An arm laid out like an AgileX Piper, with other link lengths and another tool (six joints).
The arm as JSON. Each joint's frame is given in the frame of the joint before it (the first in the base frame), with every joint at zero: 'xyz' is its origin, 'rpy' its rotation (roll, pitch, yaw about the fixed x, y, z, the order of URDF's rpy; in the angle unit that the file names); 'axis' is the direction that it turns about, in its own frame. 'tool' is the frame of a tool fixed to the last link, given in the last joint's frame.
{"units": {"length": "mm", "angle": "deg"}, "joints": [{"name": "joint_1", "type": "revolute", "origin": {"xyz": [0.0, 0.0, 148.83], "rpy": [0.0, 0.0, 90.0]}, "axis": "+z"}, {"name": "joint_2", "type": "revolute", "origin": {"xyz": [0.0, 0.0, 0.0], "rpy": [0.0, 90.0, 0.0]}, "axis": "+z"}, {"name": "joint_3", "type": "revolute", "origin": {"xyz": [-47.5, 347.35, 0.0], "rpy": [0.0, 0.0, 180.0]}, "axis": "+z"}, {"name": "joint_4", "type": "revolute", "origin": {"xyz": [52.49, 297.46, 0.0], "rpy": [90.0, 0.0, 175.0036]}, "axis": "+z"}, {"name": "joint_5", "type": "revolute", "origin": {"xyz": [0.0, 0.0, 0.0], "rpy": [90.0, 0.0, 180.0]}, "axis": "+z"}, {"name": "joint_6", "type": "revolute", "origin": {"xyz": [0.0, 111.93, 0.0], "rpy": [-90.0, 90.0, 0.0]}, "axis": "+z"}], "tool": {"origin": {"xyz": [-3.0, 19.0, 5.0], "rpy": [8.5, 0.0, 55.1]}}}
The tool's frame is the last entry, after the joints.
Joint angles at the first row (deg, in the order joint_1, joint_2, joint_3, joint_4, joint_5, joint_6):
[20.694, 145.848, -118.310, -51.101, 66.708, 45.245]
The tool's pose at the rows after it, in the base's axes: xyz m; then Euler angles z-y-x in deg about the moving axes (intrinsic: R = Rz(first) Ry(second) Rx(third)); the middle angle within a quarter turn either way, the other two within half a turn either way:
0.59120 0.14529 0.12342 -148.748 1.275 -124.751
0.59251 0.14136 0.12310 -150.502 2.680 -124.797
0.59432 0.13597 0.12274 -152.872 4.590 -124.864
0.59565 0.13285 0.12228 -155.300 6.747 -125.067
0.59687 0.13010 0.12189 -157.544 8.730 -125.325
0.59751 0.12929 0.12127 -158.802 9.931 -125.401
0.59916 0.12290 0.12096 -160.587 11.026 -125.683
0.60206 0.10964 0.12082 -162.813 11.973 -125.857
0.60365 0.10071 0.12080 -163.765 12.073 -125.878
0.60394 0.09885 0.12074 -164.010 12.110 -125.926
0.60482 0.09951 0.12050 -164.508 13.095 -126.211
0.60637 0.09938 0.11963 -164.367 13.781 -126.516
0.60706 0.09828 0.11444 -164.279 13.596 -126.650
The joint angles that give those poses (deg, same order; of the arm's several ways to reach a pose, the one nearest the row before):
[21.067, 145.848, -118.310, -51.037, 66.708, 46.327]
[20.637, 145.848, -118.311, -51.037, 66.709, 48.257]
[20.056, 145.847, -118.309, -51.089, 66.709, 50.893]
[19.682, 145.848, -118.309, -51.089, 66.708, 53.864]
[19.350, 145.849, -118.312, -51.088, 66.709, 56.606]
[19.247, 145.899, -118.308, -51.223, 66.708, 58.352]
[18.588, 145.901, -118.311, -51.130, 66.709, 59.872]
[17.294, 145.900, -118.311, -51.145, 66.708, 61.193]
[16.442, 145.900, -118.309, -51.145, 66.707, 61.334]
[16.260, 145.900, -118.309, -51.103, 66.707, 61.387]
[16.259, 145.899, -118.310, -51.102, 66.320, 62.428]
[16.159, 145.956, -118.311, -51.102, 65.543, 62.788]
[16.019, 146.430, -118.310, -51.102, 65.133, 62.837]

